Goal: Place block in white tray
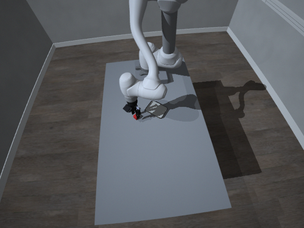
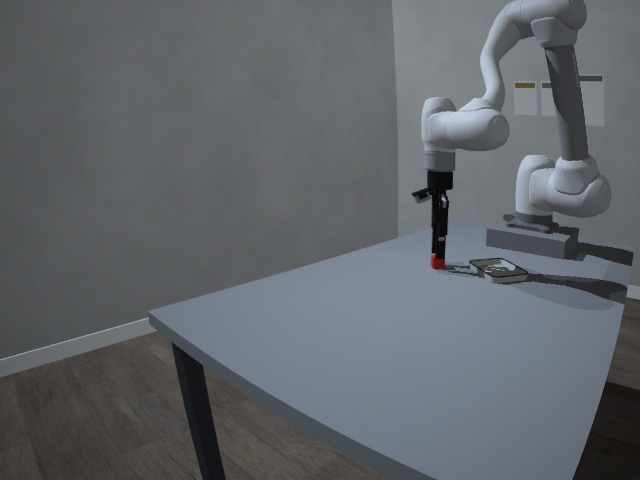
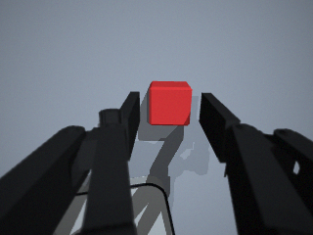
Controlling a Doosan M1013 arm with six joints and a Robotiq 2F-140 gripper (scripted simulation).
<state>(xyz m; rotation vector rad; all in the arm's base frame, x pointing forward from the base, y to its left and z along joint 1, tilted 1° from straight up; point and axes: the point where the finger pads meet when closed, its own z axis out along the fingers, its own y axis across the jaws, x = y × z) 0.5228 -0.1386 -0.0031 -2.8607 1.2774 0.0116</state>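
My gripper is now 50 mm above the red block. From my hand the other things lie so: white tray: 180 mm to the left, 60 mm behind, 50 mm below.
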